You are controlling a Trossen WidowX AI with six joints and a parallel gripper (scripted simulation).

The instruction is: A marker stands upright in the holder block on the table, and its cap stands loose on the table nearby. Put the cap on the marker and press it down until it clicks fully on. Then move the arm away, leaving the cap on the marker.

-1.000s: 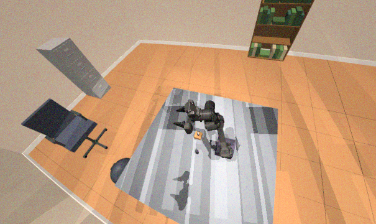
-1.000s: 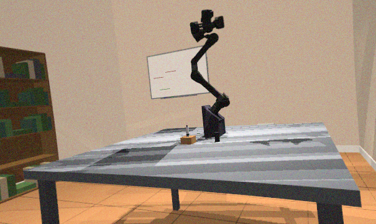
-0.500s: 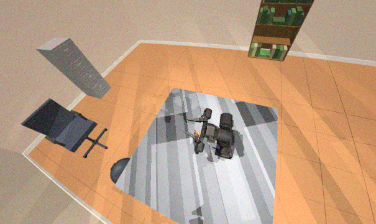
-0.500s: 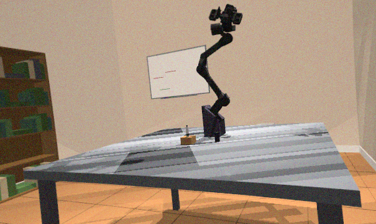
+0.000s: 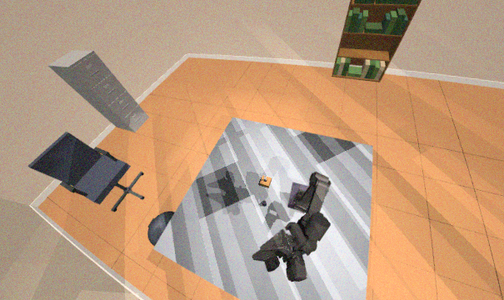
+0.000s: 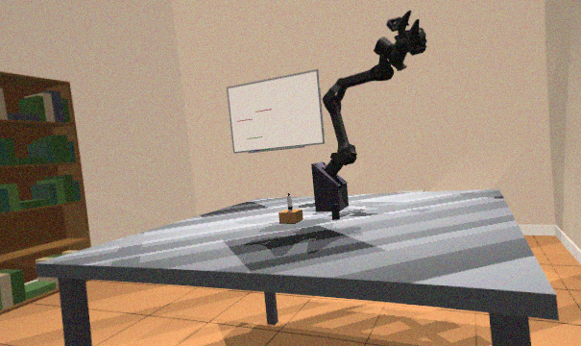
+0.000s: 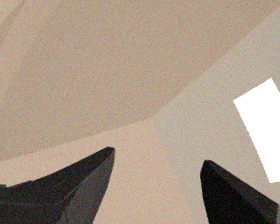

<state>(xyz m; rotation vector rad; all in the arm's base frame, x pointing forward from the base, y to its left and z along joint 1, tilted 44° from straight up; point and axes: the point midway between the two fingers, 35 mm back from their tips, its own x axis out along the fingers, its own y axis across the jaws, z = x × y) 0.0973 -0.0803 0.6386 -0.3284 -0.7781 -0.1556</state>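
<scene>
My gripper tip is now 150 mm short of the dark cap, 300 mm to the left of it and 670 mm above it. From my gripper tip the other things lie so: holder block: 200 mm ahead, 460 mm to the right, 680 mm below.
</scene>
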